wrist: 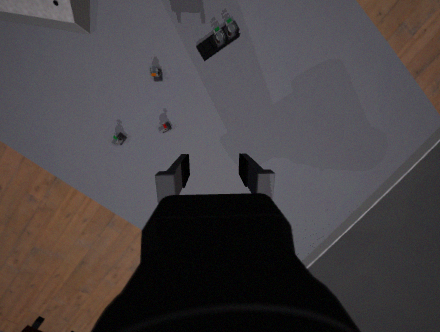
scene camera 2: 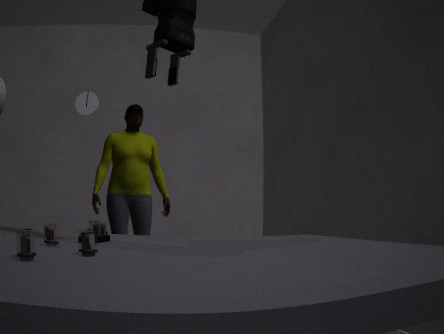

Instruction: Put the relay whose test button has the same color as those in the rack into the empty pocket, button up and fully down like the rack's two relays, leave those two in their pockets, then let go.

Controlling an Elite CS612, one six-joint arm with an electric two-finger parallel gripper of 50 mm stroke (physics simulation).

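Places are measured from the arm's base along level axes (x ahead, y up, z right), in centimetres.
Pixels of known places: gripper, fingertip midpoint: (wrist: pixel 214 164) (scene camera 2: pixel 161 80).
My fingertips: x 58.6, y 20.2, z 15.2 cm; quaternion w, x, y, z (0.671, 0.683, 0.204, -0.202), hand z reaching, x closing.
Behind a point stands the place of what it marks.
A black rack (wrist: pixel 205 51) @[x 45.6, y -10.9, z -2.3 cm] (scene camera 2: pixel 104 239) @[x 49.4, y -10.6, z -6.8 cm] holds two relays with green buttons (wrist: pixel 219 35) @[x 47.4, y -6.5, z -5.5 cm] (wrist: pixel 230 27) @[x 48.6, y -6.5, z -8.3 cm], side by side; its pocket at the lower left end in the wrist view is empty. A loose relay with a green button (wrist: pixel 119 138) @[x 38.9, y -7.1, z 27.6 cm] (scene camera 2: pixel 26 246) @[x 38.2, y -9.1, z 30.1 cm] stands on the table, leftmost in both views. A relay with a red button (wrist: pixel 166 127) @[x 47.5, y -6.9, z 18.8 cm] (scene camera 2: pixel 87 244) @[x 46.5, y -9.2, z 21.0 cm] and one with an orange button (wrist: pixel 156 73) @[x 39.5, y -7.0, z 9.2 cm] (scene camera 2: pixel 51 235) @[x 38.9, y -9.0, z 10.7 cm] also stand there. My gripper (wrist: pixel 214 164) @[x 58.6, y 20.2, z 15.2 cm] (scene camera 2: pixel 162 68) @[x 58.6, y 20.2, z 15.2 cm] is open and empty, high above the table.
The grey table (scene camera 2: pixel 200 285) @[x 59.4, y -11.2, z 41.4 cm] (wrist: pixel 75 90) @[x 22.4, y -11.2, z 23.9 cm] has its edges over a wooden floor. A pale box-like object (wrist: pixel 40 11) @[x 13.9, y -5.9, z 12.0 cm] shows at the top left of the wrist view. A person in a yellow shirt (scene camera 2: pixel 131 162) stands behind the table.
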